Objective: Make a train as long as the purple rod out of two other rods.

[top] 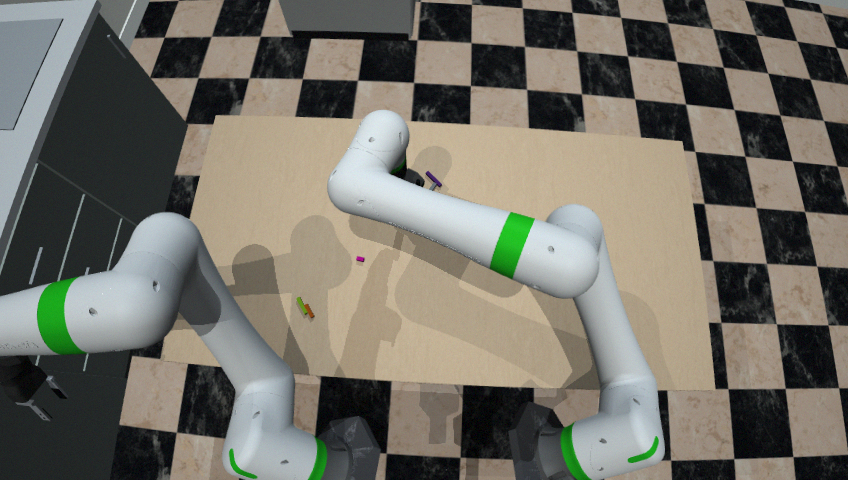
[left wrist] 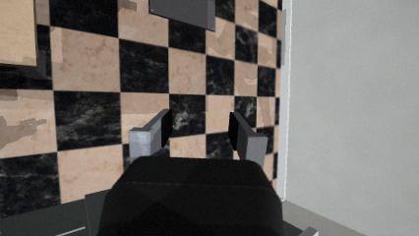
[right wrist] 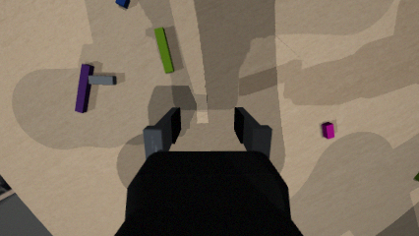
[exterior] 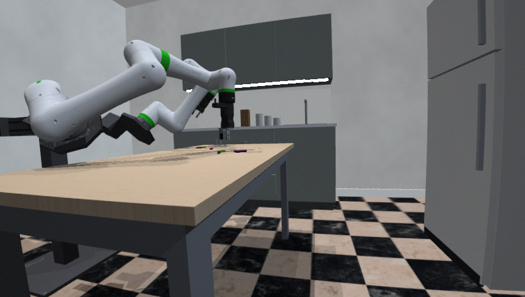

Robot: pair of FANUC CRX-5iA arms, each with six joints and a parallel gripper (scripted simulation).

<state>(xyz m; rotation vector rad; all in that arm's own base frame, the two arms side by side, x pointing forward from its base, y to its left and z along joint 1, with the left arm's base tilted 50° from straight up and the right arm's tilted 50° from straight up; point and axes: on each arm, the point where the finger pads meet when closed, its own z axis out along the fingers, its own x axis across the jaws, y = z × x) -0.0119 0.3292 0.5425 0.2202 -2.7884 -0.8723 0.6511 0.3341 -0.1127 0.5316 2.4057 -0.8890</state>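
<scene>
My right gripper is now 150 mm to the left of the blue rod, 80 mm above it and 10 mm short of it. Round my right hand: magenta rod 120 mm to the left, 120 mm behind, 80 mm below; then purple rod 120 mm ahead, 100 mm to the right, 80 mm below; then grey rod 100 mm to the right, 90 mm ahead, 80 mm below.
</scene>
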